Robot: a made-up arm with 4 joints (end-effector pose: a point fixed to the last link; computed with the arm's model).
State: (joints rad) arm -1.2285 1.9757 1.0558 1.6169
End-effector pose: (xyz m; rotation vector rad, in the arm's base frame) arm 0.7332 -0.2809 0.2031 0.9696 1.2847 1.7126
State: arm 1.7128 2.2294 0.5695 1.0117
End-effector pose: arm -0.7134 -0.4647 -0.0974 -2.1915 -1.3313 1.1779
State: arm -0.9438 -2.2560 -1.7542 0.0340
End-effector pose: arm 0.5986 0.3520 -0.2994 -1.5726 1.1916 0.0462
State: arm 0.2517 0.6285 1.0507 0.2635
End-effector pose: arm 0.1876 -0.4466 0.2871 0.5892 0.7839 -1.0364
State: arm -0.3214 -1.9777 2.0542 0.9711
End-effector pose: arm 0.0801 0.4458 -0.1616 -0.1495 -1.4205 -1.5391
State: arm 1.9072 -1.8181 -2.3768 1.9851
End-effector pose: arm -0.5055 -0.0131 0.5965 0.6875 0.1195 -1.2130
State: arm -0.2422 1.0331 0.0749 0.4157
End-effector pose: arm 0.1580 -0.5694 0.2622 1.0010 0.1964 0.2696
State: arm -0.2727 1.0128 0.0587 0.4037
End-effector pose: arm 0.1462 -0.5608 0.2770 0.9739 0.1493 0.2857
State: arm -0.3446 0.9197 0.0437 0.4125
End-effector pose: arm 0.1245 -0.5182 0.3267 0.8697 0.0831 0.3022
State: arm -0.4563 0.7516 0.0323 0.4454
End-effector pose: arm 0.0864 -0.4324 0.3984 0.6898 0.0018 0.2998
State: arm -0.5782 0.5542 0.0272 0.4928
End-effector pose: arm 0.0414 -0.3209 0.4568 0.4902 -0.0757 0.2600
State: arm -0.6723 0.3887 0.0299 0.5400
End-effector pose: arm 0.0112 -0.2225 0.4859 0.3365 -0.1248 0.1973
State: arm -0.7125 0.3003 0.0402 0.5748
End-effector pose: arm 0.0050 -0.1705 0.4957 0.2643 -0.1306 0.1484
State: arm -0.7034 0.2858 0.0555 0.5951
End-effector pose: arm 0.0158 -0.1640 0.4982 0.2610 -0.0996 0.1289
